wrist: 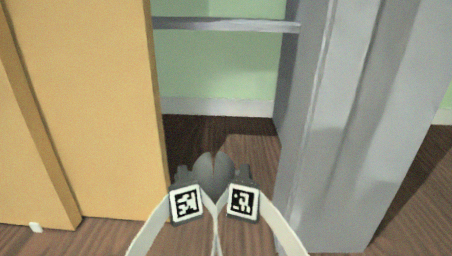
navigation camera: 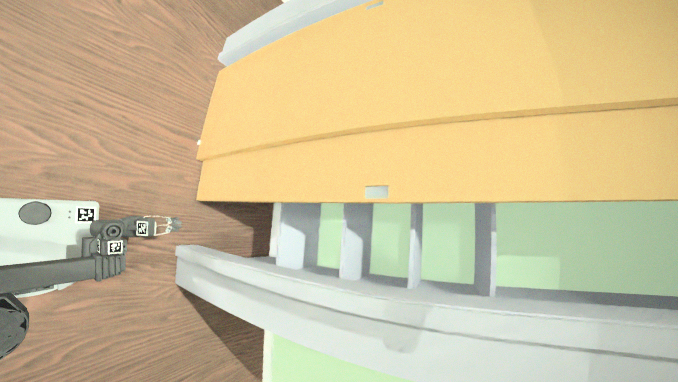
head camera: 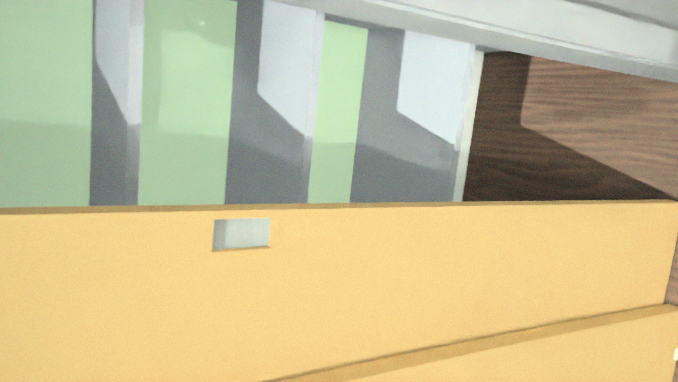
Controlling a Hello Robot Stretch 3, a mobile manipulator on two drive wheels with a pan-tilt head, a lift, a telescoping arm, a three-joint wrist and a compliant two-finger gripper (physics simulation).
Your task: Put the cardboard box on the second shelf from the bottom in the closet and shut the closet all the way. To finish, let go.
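Where they show: gripper, fingertip midpoint: (navigation camera: 180, 224); robot's base at its link origin: (navigation camera: 36, 212).
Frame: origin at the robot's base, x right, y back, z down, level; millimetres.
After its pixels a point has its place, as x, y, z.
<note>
The cardboard box does not show in any view. The closet has yellow sliding doors. The door panel at the opening (head camera: 400, 280) @(655, -189, -793) (navigation camera: 300, 175) @(653, -173, -760) (wrist: 100, 100) stands partly open, with a gap between its edge and the grey frame (head camera: 575, 30) @(536, 194, -592) (navigation camera: 320, 295) @(535, 201, -928) (wrist: 340, 150). Through the gap show the lowest shelf (head camera: 435, 90) @(974, 158, -457) (navigation camera: 291, 242) @(983, 151, -458) (wrist: 225, 23) and the second shelf from the bottom (head camera: 287, 65) @(981, 167, -839) (navigation camera: 352, 245) @(979, 128, -838). The door hides part of the shelves. My gripper (navigation camera: 175, 224) @(398, 27, -374) (wrist: 214, 169) @(398, 27, -374) is shut and empty, low in front of the gap, outside the closet.
A second yellow door panel (head camera: 575, 350) @(626, -350, -388) (navigation camera: 400, 80) @(638, -461, -1143) (wrist: 30, 165) overlaps the first. A recessed handle (head camera: 241, 234) @(657, -108, -1053) (navigation camera: 376, 192) @(657, -105, -1052) is near the first panel's edge. My white base (navigation camera: 30, 240) @(-8, 83, -160) is on the wooden floor (navigation camera: 100, 100) @(142, -488, -1) in front of the closet.
</note>
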